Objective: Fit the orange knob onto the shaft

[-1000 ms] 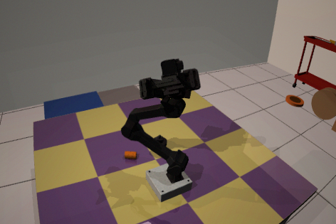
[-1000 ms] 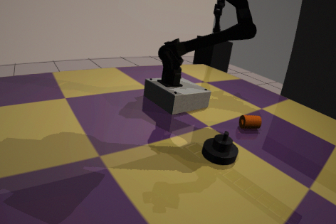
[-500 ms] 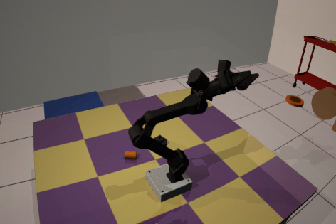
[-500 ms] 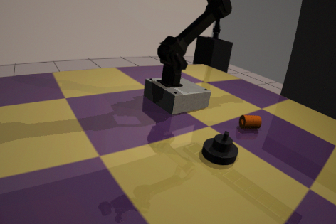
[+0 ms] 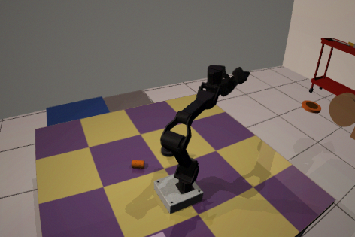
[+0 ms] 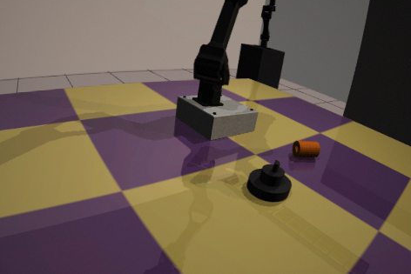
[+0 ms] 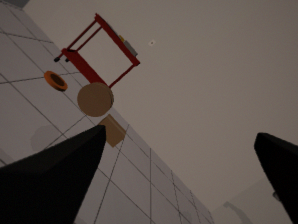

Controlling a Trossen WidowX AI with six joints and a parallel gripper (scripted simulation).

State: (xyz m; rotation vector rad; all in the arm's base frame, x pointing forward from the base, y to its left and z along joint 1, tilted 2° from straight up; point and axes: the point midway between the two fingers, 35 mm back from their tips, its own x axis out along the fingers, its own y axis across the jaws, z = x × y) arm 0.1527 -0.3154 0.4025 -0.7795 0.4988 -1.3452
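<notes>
The orange knob lies 480 mm to the left of my gripper tip, 460 mm below it and 100 mm ahead of it. From my gripper tip the other things lie so: dark round pedestal 450 mm below, 290 mm to the left, 160 mm ahead.
</notes>
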